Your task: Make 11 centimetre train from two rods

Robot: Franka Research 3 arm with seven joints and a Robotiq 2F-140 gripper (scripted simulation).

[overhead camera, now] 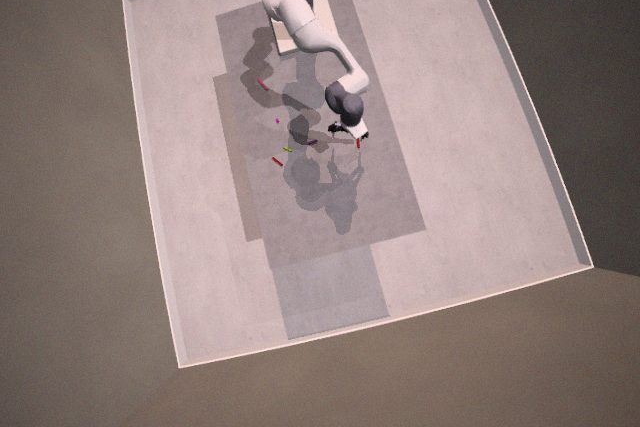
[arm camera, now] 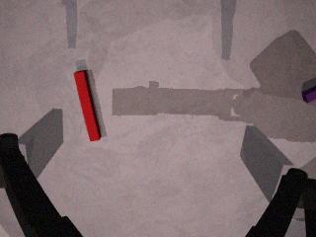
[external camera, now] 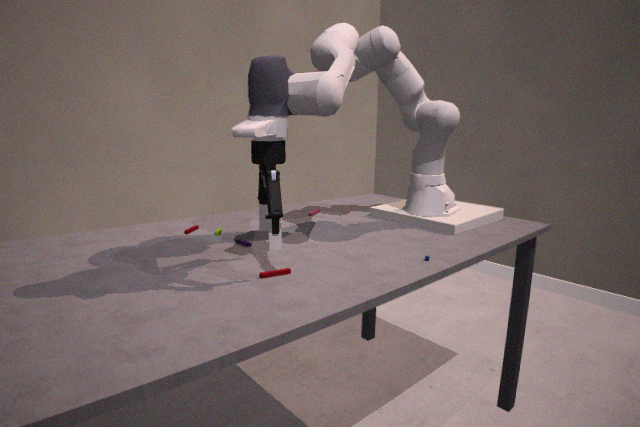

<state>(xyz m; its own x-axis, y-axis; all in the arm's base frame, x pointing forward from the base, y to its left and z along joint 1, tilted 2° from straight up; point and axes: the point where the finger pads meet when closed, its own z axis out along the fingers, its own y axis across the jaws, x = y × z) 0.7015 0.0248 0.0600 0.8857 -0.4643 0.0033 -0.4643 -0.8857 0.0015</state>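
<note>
Right now my hand is 330 mm to the left of the lime rod, 70 mm above it and 50 mm past it. The rest, counted from my hand: red rod (70 mm below, 60 mm to the left, 30 mm ahead); purple rod (190 mm to the right, 70 mm below, 50 mm behind); blue rod (320 mm behind, 220 mm to the left, 70 mm below).
</note>
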